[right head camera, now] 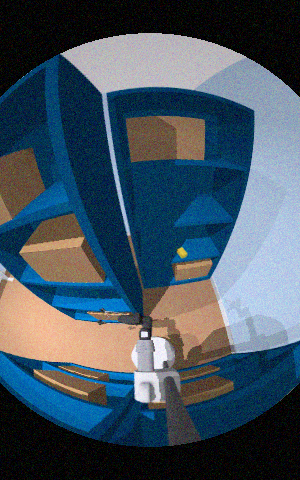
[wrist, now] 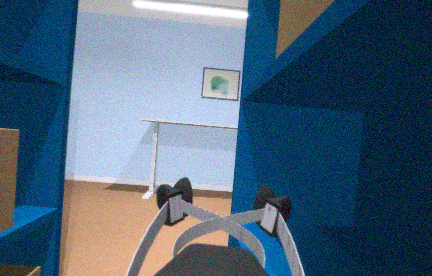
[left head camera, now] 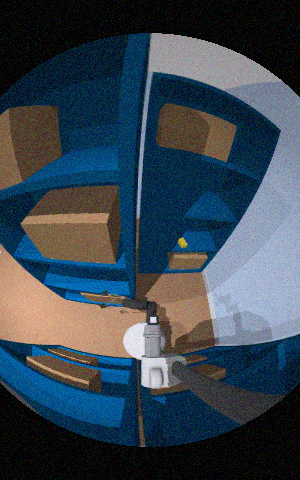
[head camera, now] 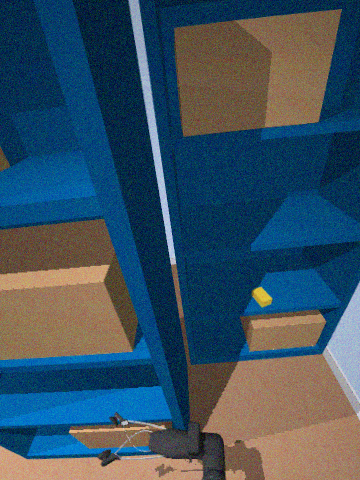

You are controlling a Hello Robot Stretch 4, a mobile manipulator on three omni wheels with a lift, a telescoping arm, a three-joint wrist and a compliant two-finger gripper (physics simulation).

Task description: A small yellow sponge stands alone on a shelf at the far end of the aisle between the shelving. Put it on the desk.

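Pixels of known places: gripper, fingertip midpoint: [right head camera: 97, 315] [wrist: 223, 196] [left head camera: 99, 297] [head camera: 103, 436]; robot's base, link origin: [right head camera: 153, 354] [left head camera: 143, 339].
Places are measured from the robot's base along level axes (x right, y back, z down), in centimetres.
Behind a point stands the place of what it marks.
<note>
The small yellow sponge [head camera: 262, 297] @[x 35.1, y -92.3, z -55.1 cm] [left head camera: 182, 243] @[x 34.9, y -91.4, z -55.1 cm] [right head camera: 182, 253] @[x 35.5, y -91.2, z -55.1 cm] lies near the left front edge of a low blue shelf [head camera: 305, 287] @[x 64.1, y -101.8, z -50.6 cm] [left head camera: 202, 242] @[x 62.2, y -98.4, z -50.6 cm] [right head camera: 202, 247] @[x 61.2, y -100.5, z -50.6 cm], above a cardboard box. My gripper [head camera: 113, 438] [left head camera: 104, 299] @[x -30.6, y -27.9, z -74.8 cm] [right head camera: 101, 317] @[x -30.6, y -27.9, z -74.8 cm] [wrist: 223, 196] @[x -30.6, y -27.9, z -74.8 cm] is open and empty, its fingertips well apart. In the head camera view it points left, low beside the left shelving, well away from the sponge. A white desk [wrist: 154, 157] @[x -345.3, y 45.3, z -43.8 cm] stands beyond the aisle's opening in the wrist view; its right part is hidden by blue shelving. The sponge does not show in the wrist view.
Blue shelving with a large cardboard box [head camera: 55, 315] @[x -33.8, y -40.3, z -114.0 cm] [left head camera: 75, 237] @[x -34.1, y -40.3, z -115.2 cm] stands at left. A cardboard box [head camera: 285, 331] @[x 51.9, y -89.5, z -25.4 cm] is under the sponge's shelf. A wall [left head camera: 250, 250] @[x 84.1, y -59.4, z -88.9 cm] runs at right. A framed picture [wrist: 220, 84] @[x -389.9, y -33.1, z -153.9 cm] hangs above the desk. More shelving stands behind the base.
</note>
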